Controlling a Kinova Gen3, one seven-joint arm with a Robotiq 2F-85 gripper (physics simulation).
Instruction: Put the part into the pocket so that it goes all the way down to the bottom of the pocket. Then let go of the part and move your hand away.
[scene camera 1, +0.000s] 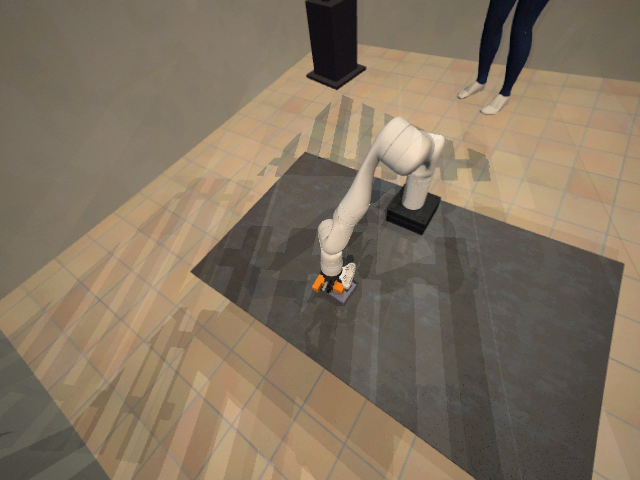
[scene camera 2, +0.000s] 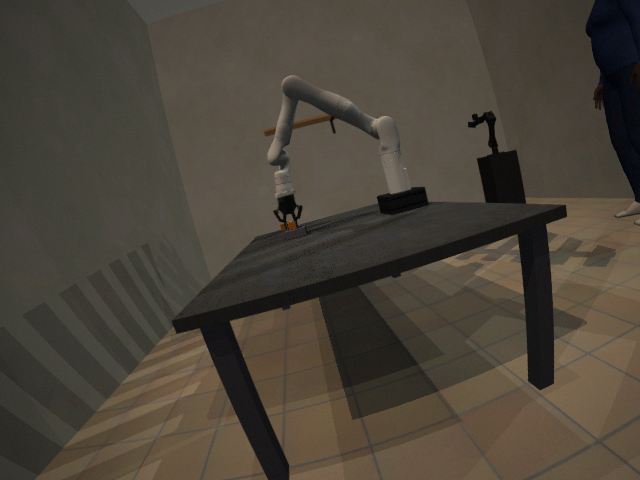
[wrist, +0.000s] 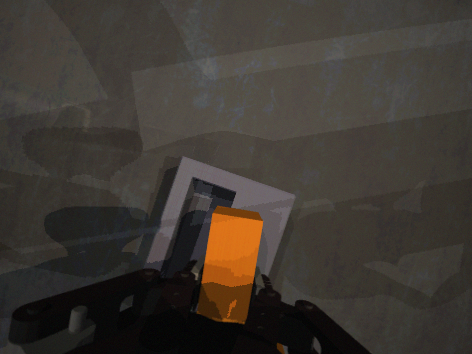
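Seen in the pictures: gripper, fingertip midpoint: (scene camera 1: 332, 286) (wrist: 227, 273); arm's base, link origin: (scene camera 1: 412, 201) (scene camera 2: 400, 191).
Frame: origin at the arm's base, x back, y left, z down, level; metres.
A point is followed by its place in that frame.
Note:
The orange part (scene camera 1: 338, 287) {x -0.501, y 0.029, z 0.012 m} (scene camera 2: 292, 225) {x -0.490, y 0.045, z 0.025 m} (wrist: 234, 245) {x -0.497, y 0.029, z 0.012 m} is held in my gripper (scene camera 1: 327, 285) {x -0.507, y -0.002, z 0.047 m} (scene camera 2: 290, 224) {x -0.507, y -0.002, z 0.047 m} (wrist: 227, 273) {x -0.507, y -0.002, z 0.047 m}, which is shut on its middle. The pocket (wrist: 201, 201) {x -0.462, y 0.033, z 0.074 m} is a dark, long recess in a grey block (scene camera 1: 342, 298) {x -0.515, y 0.060, z 0.043 m} (scene camera 2: 296, 234) {x -0.479, y 0.068, z 0.065 m} (wrist: 277, 212) {x -0.519, y 0.056, z 0.043 m} on the table. In the wrist view the part lies over the pocket's right edge and the block's top, and the pocket shows to its left and beyond its far end. The part's long side is turned a little from the pocket's. The part is low at the block; whether they touch is hidden.
The dark table (scene camera 1: 423, 330) {x -0.402, y 0.337, z 0.079 m} (scene camera 2: 341, 248) {x -0.270, y 0.547, z 0.079 m} extends around the block. The arm's black base (scene camera 1: 413, 212) {x -0.047, y 0.037, z 0.001 m} (scene camera 2: 402, 199) {x -0.013, y 0.098, z 0.029 m} stands on the table. A black pedestal (scene camera 1: 332, 41) (scene camera 2: 501, 176) and a standing person (scene camera 1: 496, 51) (scene camera 2: 617, 87) are beyond the table.

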